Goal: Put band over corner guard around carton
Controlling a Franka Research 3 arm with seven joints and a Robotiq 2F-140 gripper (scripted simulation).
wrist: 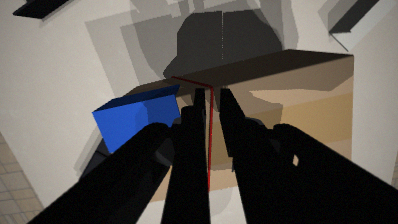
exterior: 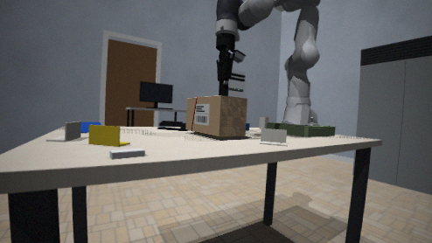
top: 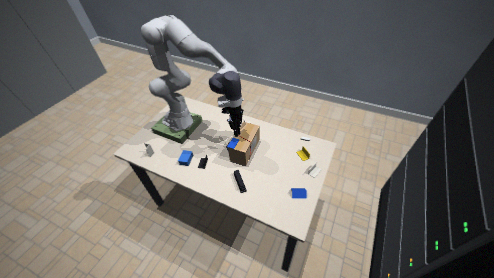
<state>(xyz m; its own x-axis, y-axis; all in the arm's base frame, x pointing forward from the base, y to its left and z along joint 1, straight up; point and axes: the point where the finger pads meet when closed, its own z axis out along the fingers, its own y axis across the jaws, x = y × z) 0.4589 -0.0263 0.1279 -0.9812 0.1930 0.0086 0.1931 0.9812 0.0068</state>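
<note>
Right now the brown carton is 4 cm ahead of my hand, 1 cm to the left of it and 10 cm below it. Round my hand: yellow angle piece (41 cm ahead, 13 cm to the left, 17 cm below); then white corner guard (50 cm ahead, 3 cm to the left, 17 cm below).
</note>
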